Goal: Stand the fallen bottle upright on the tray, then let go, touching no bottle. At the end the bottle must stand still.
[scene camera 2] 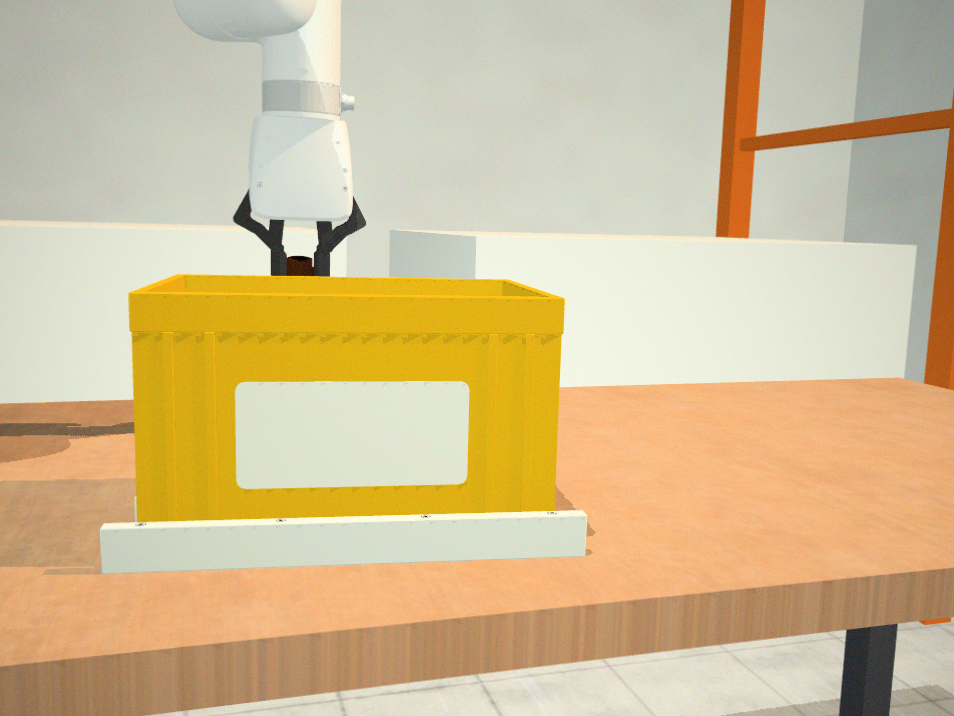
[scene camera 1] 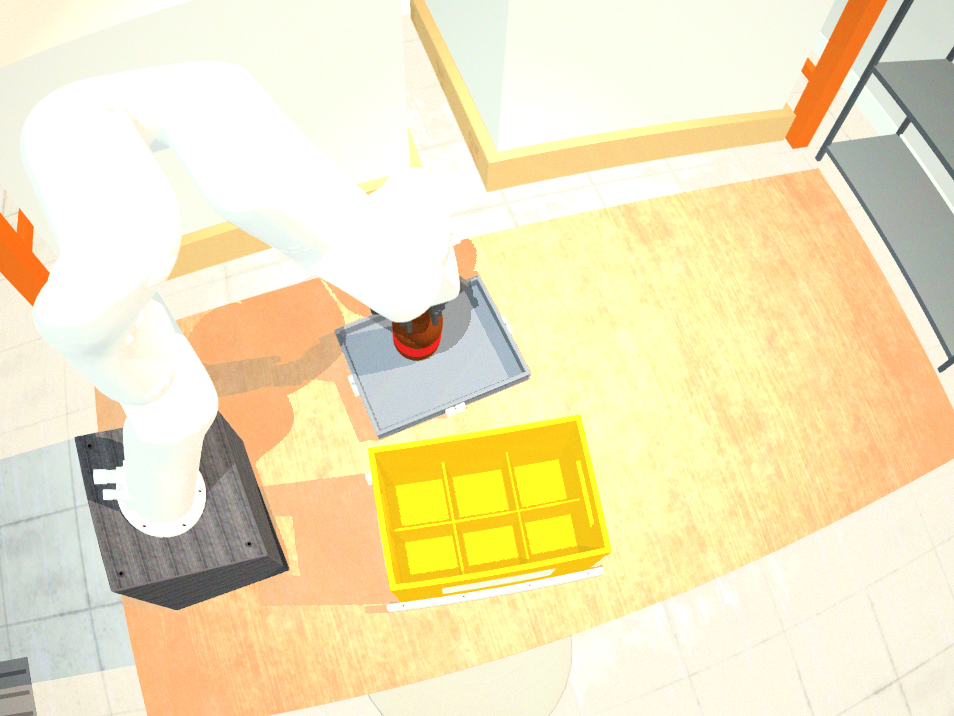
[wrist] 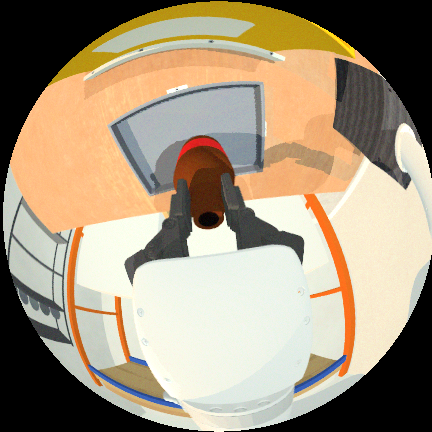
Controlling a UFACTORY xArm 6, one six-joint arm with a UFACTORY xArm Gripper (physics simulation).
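The brown bottle with a red band stands close to upright over the grey tray, base down and open mouth up. A slight tilt cannot be ruled out. My gripper is shut on the bottle, one black finger on each side of its upper part. In scene camera 2 the yellow crate hides the fingertips, the tray and most of the bottle. Whether the bottle's base touches the tray floor is not clear.
The yellow crate, with empty compartments, stands in front of the tray. A white strip runs along it. The dark base block of the arm is left of the crate in scene camera 1.
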